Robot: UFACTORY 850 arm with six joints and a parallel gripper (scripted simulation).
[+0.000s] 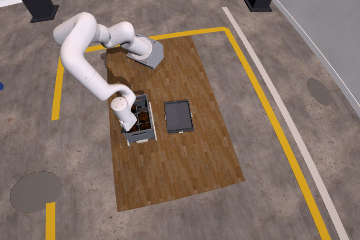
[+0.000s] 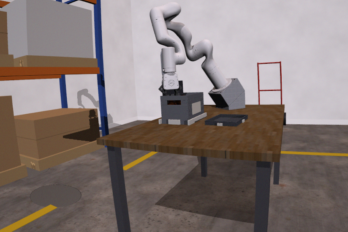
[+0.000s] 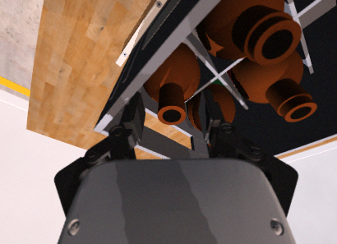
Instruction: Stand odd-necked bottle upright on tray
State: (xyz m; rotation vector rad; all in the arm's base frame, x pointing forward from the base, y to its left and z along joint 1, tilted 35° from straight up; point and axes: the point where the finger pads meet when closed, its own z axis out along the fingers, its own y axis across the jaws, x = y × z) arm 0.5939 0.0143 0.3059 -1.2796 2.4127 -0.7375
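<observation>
My gripper is now 70 mm above the bottle. The rest, counted from my hand: grey divided crate 90 mm behind, 40 mm to the left, 80 mm below; grey tray 110 mm behind, 330 mm to the left, 150 mm below.
</observation>
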